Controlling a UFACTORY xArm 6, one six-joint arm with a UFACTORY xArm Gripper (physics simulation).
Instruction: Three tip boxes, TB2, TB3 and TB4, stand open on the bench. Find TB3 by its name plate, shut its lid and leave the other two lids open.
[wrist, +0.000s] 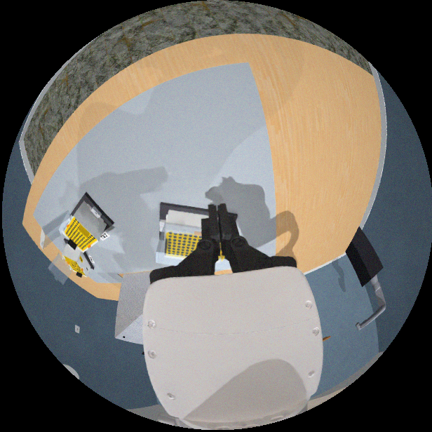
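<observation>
My gripper (216, 215) is shut and empty, its fingertips over the right part of the nearest tip box. This box has a dark rim, a pale inner part and a yellow tip rack (183, 244). Clear lid material shows around the rack; its angle is hard to tell. No name plate can be read on it, and the fingers hide its right part. TB2 (82, 233) stands at the left with its name plate (104, 235) readable and its clear lid (54, 229) open to the left. Another tip box (74, 264) stands below TB2, its clear lid (60, 270) open and its plate too small to read.
The boxes stand on a grey-blue mat (200, 115) on the wooden bench (325, 135). A grey block (132, 307) is beside the bench's near edge, left of my gripper body. A black box-shaped object with a grey bent handle (365, 257) is at the right edge.
</observation>
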